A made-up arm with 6 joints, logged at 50 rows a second.
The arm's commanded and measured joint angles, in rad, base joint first. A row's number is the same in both.
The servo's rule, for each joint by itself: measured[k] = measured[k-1] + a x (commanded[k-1-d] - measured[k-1]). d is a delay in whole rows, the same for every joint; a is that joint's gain. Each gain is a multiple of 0.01, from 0.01 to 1. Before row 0 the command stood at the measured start. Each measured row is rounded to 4 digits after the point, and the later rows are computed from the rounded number. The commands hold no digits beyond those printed.
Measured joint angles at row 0:
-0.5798 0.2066 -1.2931 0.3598 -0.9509 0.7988
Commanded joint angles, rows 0 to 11:
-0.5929 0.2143 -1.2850 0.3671 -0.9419 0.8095
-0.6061 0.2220 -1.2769 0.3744 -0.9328 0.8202
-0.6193 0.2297 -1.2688 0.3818 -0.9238 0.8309
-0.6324 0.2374 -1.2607 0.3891 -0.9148 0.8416
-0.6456 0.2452 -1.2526 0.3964 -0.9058 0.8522
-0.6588 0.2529 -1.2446 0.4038 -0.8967 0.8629
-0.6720 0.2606 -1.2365 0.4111 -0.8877 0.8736
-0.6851 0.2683 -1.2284 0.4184 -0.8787 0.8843
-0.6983 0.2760 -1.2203 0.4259 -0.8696 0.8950
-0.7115 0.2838 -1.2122 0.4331 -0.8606 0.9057
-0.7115 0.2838 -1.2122 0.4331 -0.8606 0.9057
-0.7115 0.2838 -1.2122 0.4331 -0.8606 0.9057
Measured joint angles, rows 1 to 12:
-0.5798 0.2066 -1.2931 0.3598 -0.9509 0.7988
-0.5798 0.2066 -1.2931 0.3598 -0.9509 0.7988
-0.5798 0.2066 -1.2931 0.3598 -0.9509 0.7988
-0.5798 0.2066 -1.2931 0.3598 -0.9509 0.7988
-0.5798 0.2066 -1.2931 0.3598 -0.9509 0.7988
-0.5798 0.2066 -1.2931 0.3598 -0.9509 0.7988
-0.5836 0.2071 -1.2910 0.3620 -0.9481 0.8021
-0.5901 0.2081 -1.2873 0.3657 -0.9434 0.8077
-0.5986 0.2096 -1.2825 0.3705 -0.9373 0.8149
-0.6084 0.2115 -1.2768 0.3761 -0.9303 0.8232
-0.6192 0.2139 -1.2705 0.3822 -0.9227 0.8322
-0.6307 0.2166 -1.2638 0.3887 -0.9146 0.8417
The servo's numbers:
d 6
a 0.29 0.07 0.26 0.30 0.31 0.31

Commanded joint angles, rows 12 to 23:
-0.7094 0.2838 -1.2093 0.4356 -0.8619 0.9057
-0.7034 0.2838 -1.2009 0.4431 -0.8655 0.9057
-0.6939 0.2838 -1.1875 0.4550 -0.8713 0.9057
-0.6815 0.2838 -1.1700 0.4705 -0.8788 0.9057
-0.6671 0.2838 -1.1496 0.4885 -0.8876 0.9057
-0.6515 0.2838 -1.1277 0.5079 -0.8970 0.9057
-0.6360 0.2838 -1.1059 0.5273 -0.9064 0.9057
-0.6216 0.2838 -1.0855 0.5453 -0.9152 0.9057
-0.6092 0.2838 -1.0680 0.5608 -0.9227 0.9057
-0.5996 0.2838 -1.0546 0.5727 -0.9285 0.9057
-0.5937 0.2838 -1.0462 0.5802 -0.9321 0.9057
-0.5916 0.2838 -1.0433 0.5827 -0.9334 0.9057
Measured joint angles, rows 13 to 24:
-0.6427 0.2197 -1.2567 0.3954 -0.9063 0.8516
-0.6550 0.2231 -1.2493 0.4023 -0.8977 0.8617
-0.6676 0.2268 -1.2418 0.4094 -0.8890 0.8720
-0.6803 0.2308 -1.2341 0.4165 -0.8802 0.8824
-0.6893 0.2345 -1.2284 0.4215 -0.8741 0.8896
-0.6957 0.2380 -1.2242 0.4250 -0.8699 0.8946
-0.6997 0.2412 -1.2203 0.4282 -0.8674 0.8980
-0.7008 0.2442 -1.2153 0.4327 -0.8668 0.9004
-0.6988 0.2470 -1.2081 0.4394 -0.8682 0.9020
-0.6938 0.2496 -1.1982 0.4487 -0.8715 0.9031
-0.6861 0.2520 -1.1856 0.4606 -0.8765 0.9039
-0.6761 0.2542 -1.1705 0.4748 -0.8829 0.9045

